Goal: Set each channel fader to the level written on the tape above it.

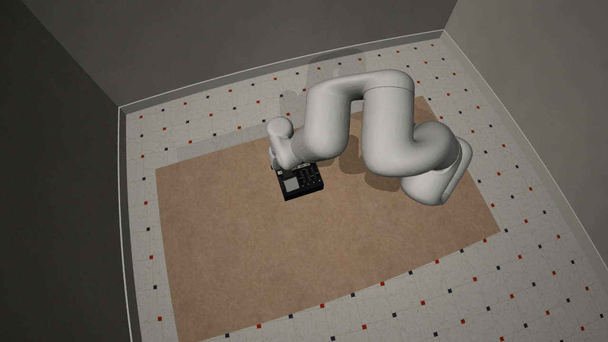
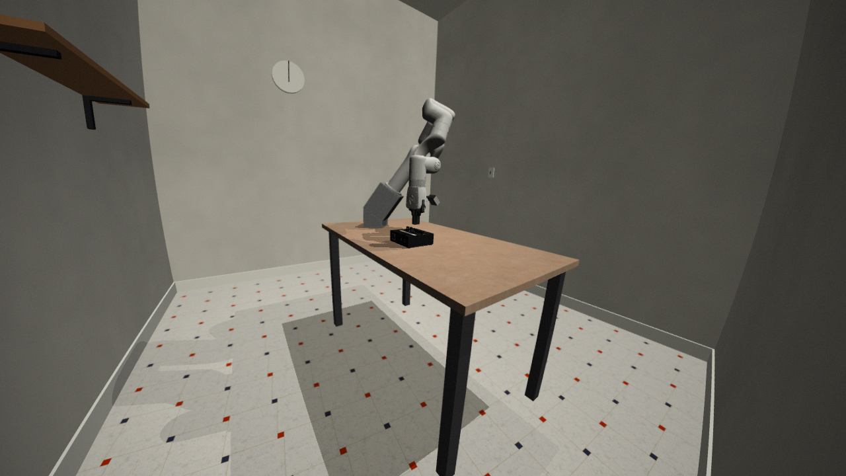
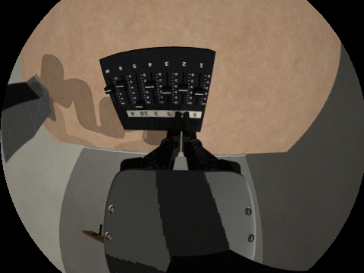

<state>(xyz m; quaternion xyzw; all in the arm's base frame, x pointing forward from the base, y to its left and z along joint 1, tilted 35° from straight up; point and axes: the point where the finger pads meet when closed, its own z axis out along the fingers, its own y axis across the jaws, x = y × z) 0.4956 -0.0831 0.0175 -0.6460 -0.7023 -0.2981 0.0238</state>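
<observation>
Right now my hand is 120 mm past the master fader, 50 mm above it and 10 mm to the right of it.
</observation>
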